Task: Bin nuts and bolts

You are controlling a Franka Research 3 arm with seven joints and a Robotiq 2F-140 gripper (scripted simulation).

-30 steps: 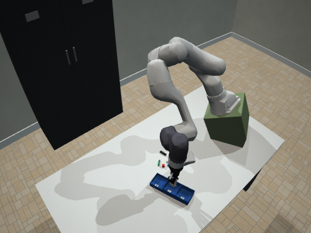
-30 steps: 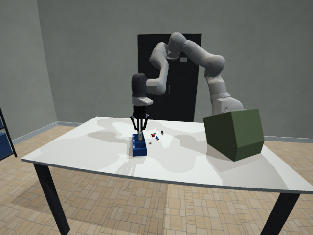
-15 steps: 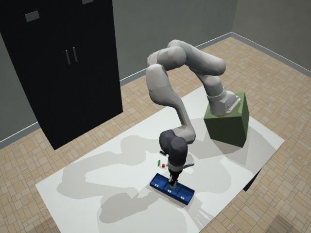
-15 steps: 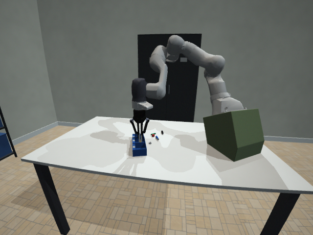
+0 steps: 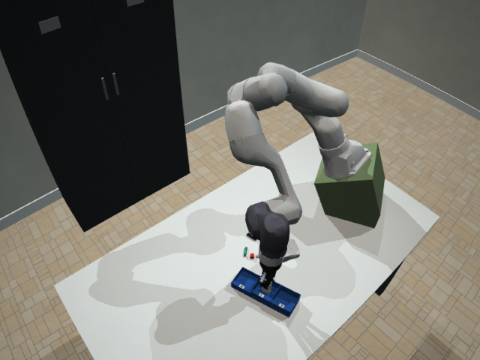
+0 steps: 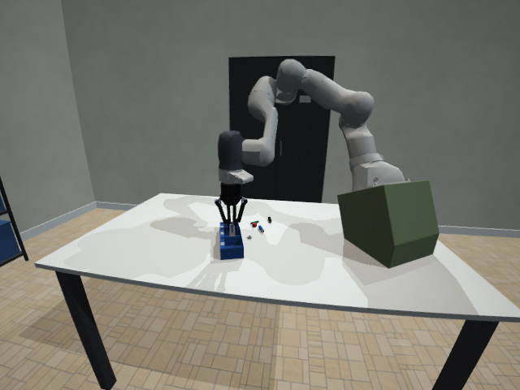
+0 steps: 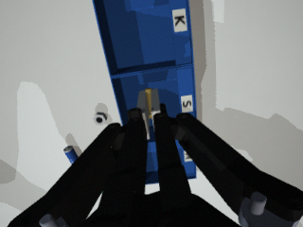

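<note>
Now: the bolt 30 mm below my hand and 10 mm to the right of it. Round my hand: grey nut 60 mm behind, 50 mm to the right, 50 mm below; blue piece 130 mm to the right, 90 mm behind, 40 mm below; blue bin 30 mm below, 10 mm ahead.
</note>
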